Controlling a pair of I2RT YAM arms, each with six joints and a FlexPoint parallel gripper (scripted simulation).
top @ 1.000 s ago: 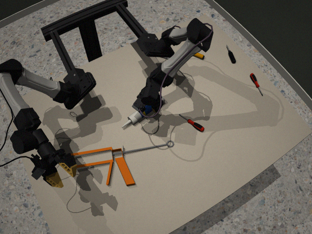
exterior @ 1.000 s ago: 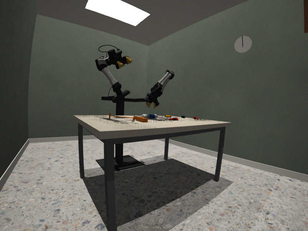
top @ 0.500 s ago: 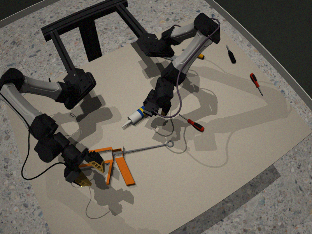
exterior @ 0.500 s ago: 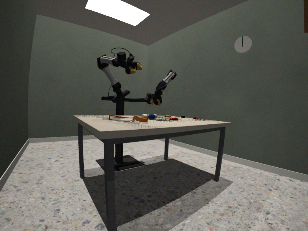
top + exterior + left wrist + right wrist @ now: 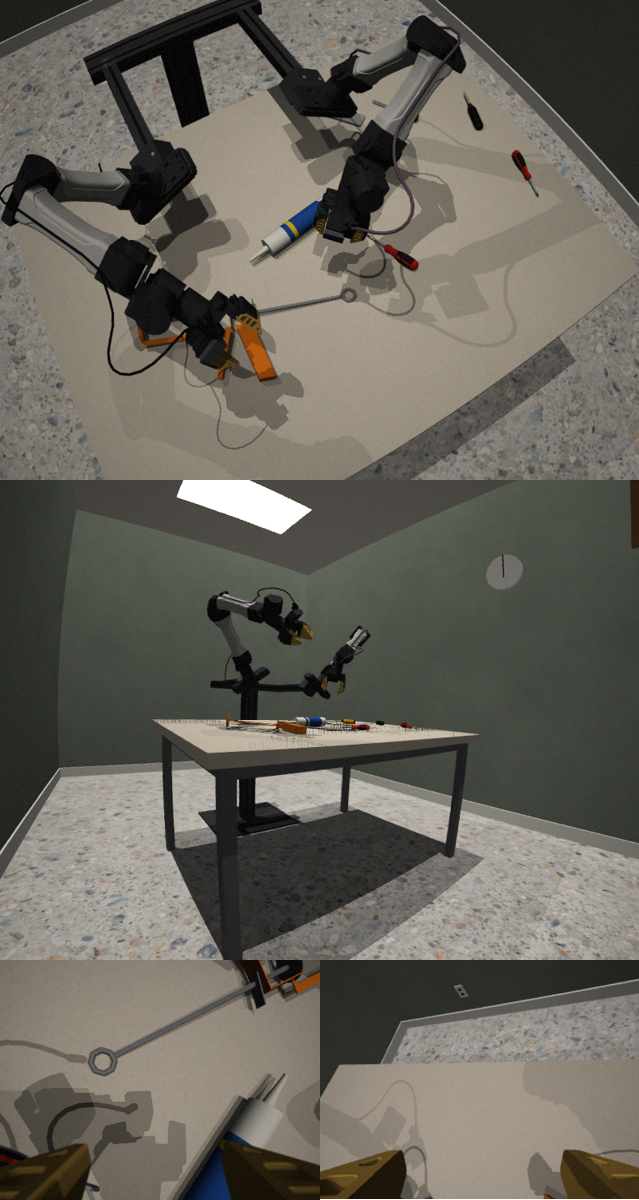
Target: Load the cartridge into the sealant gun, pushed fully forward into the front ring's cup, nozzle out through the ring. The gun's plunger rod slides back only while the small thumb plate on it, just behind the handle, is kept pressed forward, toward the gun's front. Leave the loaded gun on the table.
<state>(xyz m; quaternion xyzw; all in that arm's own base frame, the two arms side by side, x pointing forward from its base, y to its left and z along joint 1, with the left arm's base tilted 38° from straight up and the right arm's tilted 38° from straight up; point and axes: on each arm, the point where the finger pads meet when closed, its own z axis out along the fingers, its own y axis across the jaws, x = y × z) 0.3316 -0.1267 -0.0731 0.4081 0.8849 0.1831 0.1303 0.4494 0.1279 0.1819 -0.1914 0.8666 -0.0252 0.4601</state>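
Now: right hand 35 cm above the cartridge, 32 cm past it and 28 cm to the right of it. From my right hand the other things lie so: thumb plate (35 cm below, 19 cm behind, 8 cm to the left); plunger rod (36 cm below, 17 cm to the left, 15 cm behind); green-handled tool (62 cm behind, 59 cm to the left, 36 cm below).
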